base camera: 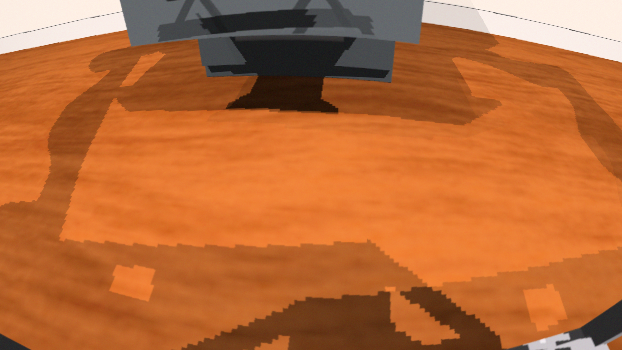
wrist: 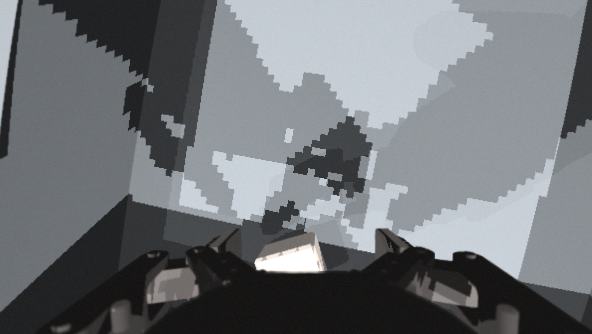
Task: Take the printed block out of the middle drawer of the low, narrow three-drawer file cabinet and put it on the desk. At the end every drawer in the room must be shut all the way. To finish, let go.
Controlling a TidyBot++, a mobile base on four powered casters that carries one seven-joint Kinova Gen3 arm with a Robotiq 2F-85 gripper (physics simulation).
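Frame: origin at the arm's base, x down, y back, z left, level; millimetres.
Seen in the pictures: gripper, fingertip midpoint: (wrist: 307,243).
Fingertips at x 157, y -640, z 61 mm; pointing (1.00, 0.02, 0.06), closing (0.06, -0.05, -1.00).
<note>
A point is followed by its place in that frame.
The printed block (wrist: 292,256) @(x 151, y -634, z 70 mm), pale and brightly lit, lies in an open grey drawer (wrist: 350,50) @(x 179, y -770, z 38 mm) in the wrist view, close to a dark wall. Its lower part is hidden behind the gripper body. My gripper (wrist: 307,243) @(x 157, y -640, z 61 mm) is open and empty. It is above the drawer, with the block showing between its fingers, nearer the left one; the height gap is hard to tell. In the base camera view the grey drawer front (base camera: 395,22) @(x 175, y -503, z -123 mm) stands out over the lower part of the file cabinet (base camera: 212,54) @(x 328, y -794, z 189 mm). The desk does not show.
The brown wood floor (base camera: 310,175) @(x 396, y -467, z -12 mm) spreads before the cabinet, with shadows across it. A pale wall base (base camera: 550,37) @(x 361, y -1175, z -1007 mm) runs behind. A piece of the robot (base camera: 565,342) @(x 287, y -143, z -208 mm) shows at the lower right. Grey drawer walls (wrist: 65,150) @(x 126, y -694, z 201 mm) rise at the sides in the wrist view.
</note>
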